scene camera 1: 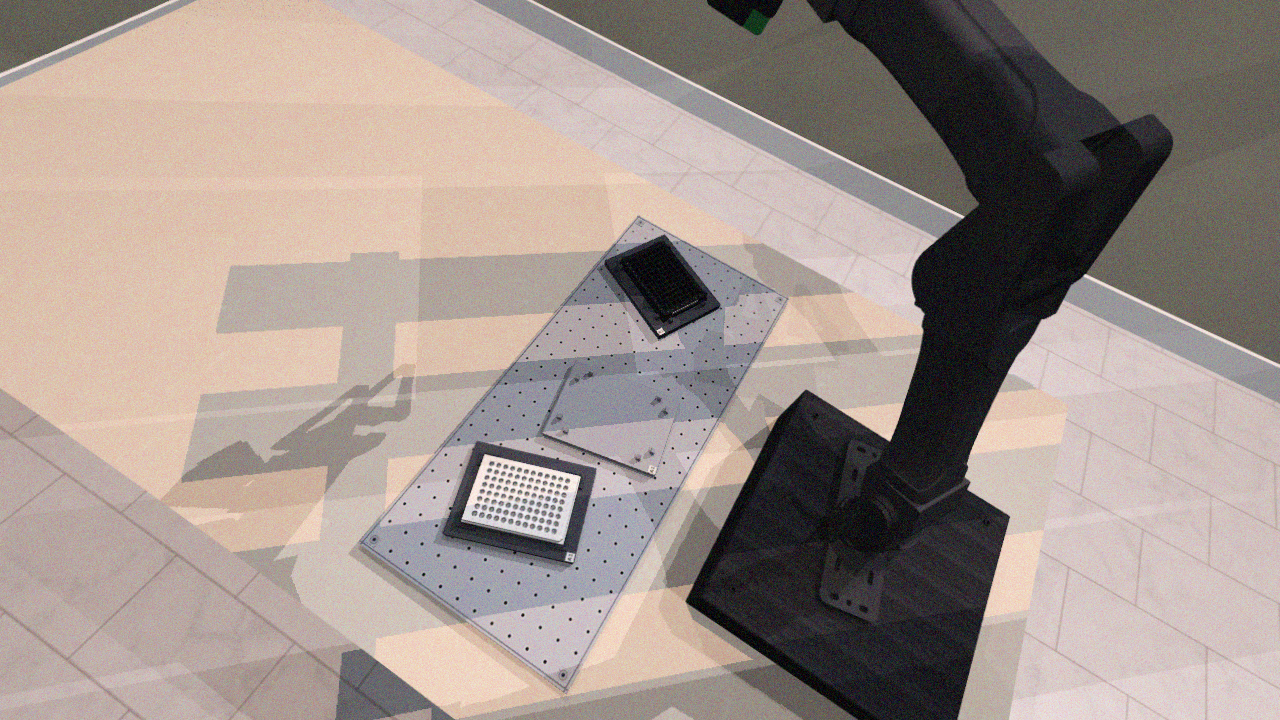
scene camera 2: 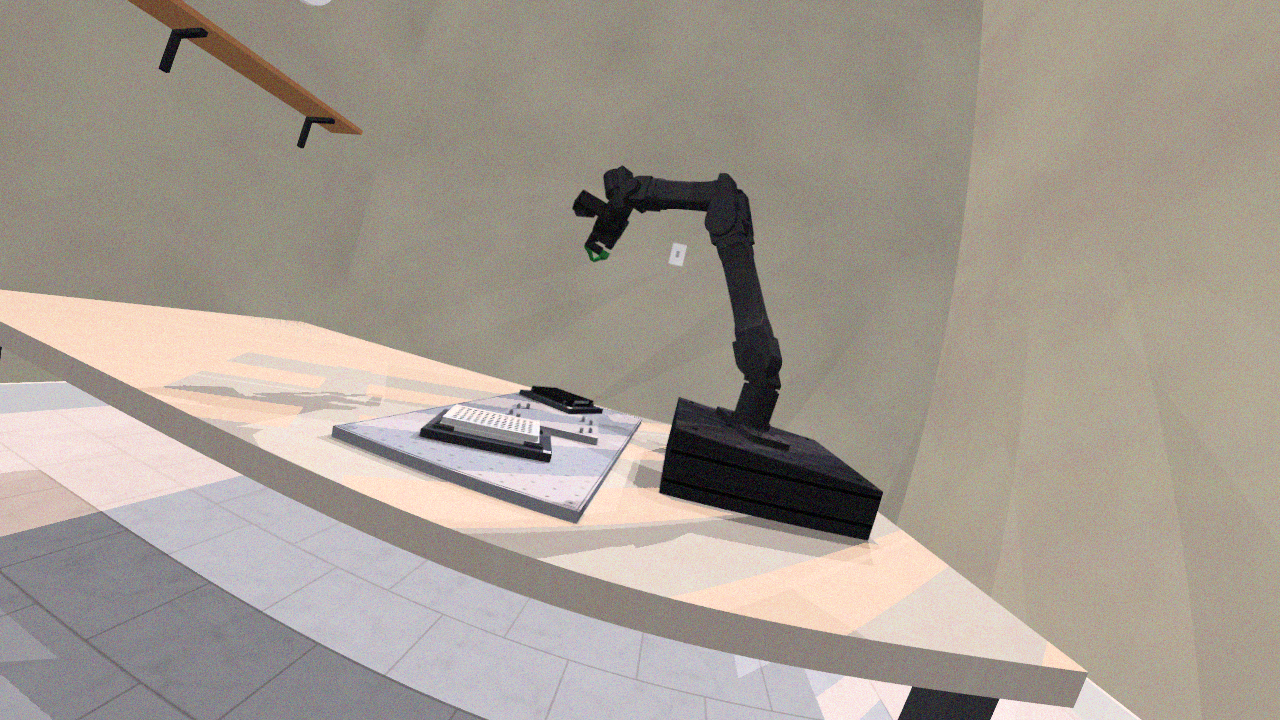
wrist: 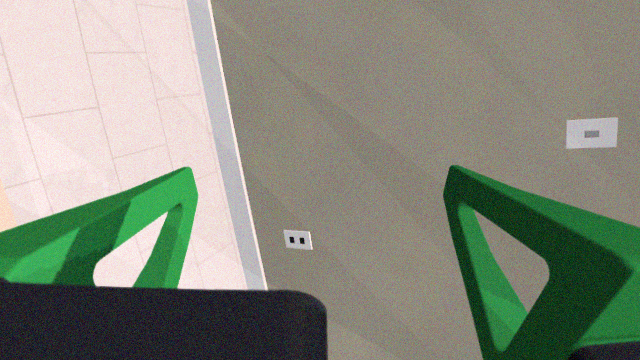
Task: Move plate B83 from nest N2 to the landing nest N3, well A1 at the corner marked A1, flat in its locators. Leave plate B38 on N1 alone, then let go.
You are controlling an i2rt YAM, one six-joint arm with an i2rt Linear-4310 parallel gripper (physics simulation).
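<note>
A white many-welled plate [scene camera 1: 521, 497] [scene camera 2: 492, 423] lies flat on a black nest [scene camera 1: 580, 501] [scene camera 2: 487, 445] at the near end of the perforated board. A black plate [scene camera 1: 663, 274] [scene camera 2: 562, 396] lies on another black nest [scene camera 1: 708, 302] at the far end. Between them is an empty grey nest [scene camera 1: 617, 411] with small locators and a corner label. The labels are too small to read, so I cannot tell which plate is B83 or B38. My gripper [scene camera 2: 597, 253] [wrist: 320, 180] is open and empty, high above the board; part of its green finger shows in scene view 1.
The perforated board [scene camera 1: 501, 591] [scene camera 2: 554, 488] lies on the wooden table [scene camera 1: 268, 205] [scene camera 2: 787, 591]. The arm's black base block [scene camera 1: 760, 555] [scene camera 2: 760, 488] stands beside it. A wall shelf [scene camera 2: 259, 71] is at upper left. The wrist view faces the wall and floor.
</note>
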